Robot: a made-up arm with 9 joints. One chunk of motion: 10 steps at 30 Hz.
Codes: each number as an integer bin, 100 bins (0 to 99) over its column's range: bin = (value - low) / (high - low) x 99, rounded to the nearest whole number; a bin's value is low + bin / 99 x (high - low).
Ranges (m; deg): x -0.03..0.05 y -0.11..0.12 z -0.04..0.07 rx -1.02..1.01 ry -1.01..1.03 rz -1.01..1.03
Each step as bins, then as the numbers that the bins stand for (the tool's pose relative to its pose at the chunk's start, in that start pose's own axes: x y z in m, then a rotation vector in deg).
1 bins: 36 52 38 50 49 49
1 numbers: -0.0009 0.0108 0.0022 0.01 0.00 0.00
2 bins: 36 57 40 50 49 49
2 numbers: -0.0009 0.0224 0.0044 0.01 0.00 0.00
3 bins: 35 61 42 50 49 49
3 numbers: -0.0017 0.0317 0.0067 0.01 0.00 0.00
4 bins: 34 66 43 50 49 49
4 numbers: -0.0025 0.0433 0.0078 0.01 0.00 0.00
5 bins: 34 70 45 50 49 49
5 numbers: -0.0025 0.0526 0.0100 0.01 0.00 0.00
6 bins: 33 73 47 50 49 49
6 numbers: -0.0033 0.0596 0.0122 0.01 0.00 0.00
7 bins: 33 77 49 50 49 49
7 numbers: -0.0033 0.0689 0.0144 0.01 0.00 0.00
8 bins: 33 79 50 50 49 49
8 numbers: -0.0033 0.0735 0.0156 0.01 0.00 0.00
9 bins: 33 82 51 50 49 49
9 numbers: -0.0033 0.0805 0.0167 0.01 0.00 0.00
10 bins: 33 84 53 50 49 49
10 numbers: -0.0033 0.0852 0.0189 0.01 0.00 0.00
